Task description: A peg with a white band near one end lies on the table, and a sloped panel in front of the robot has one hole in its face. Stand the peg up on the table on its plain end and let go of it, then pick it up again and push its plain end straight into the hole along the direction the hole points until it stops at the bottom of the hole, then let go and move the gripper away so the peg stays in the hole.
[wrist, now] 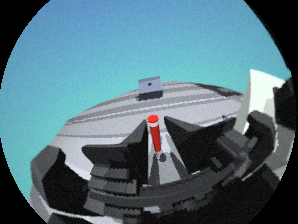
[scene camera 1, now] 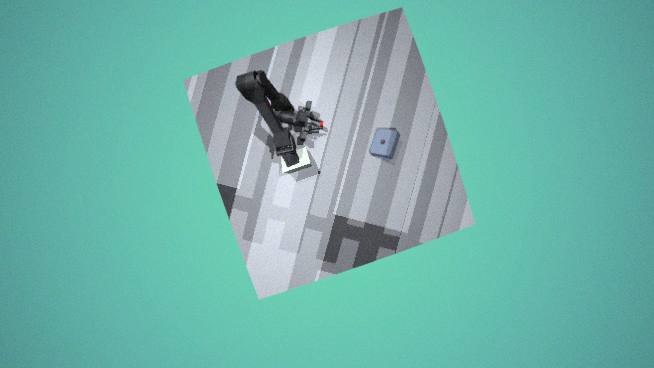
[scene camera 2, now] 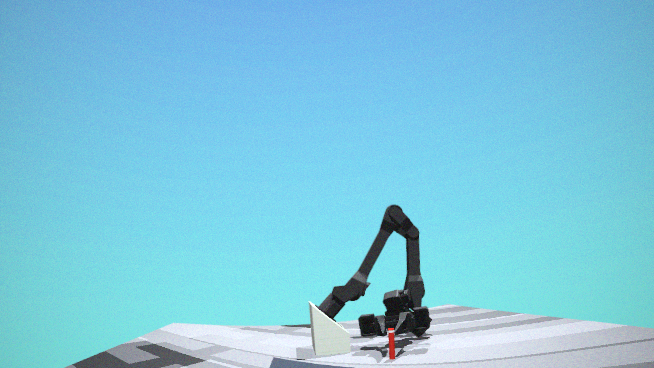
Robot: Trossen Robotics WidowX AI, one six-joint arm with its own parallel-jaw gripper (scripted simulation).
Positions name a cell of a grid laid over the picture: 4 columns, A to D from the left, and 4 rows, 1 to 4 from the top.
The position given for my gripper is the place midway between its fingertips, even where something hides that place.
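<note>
My gripper (scene camera 2: C4). Gripper (wrist: C3) too.
</note>
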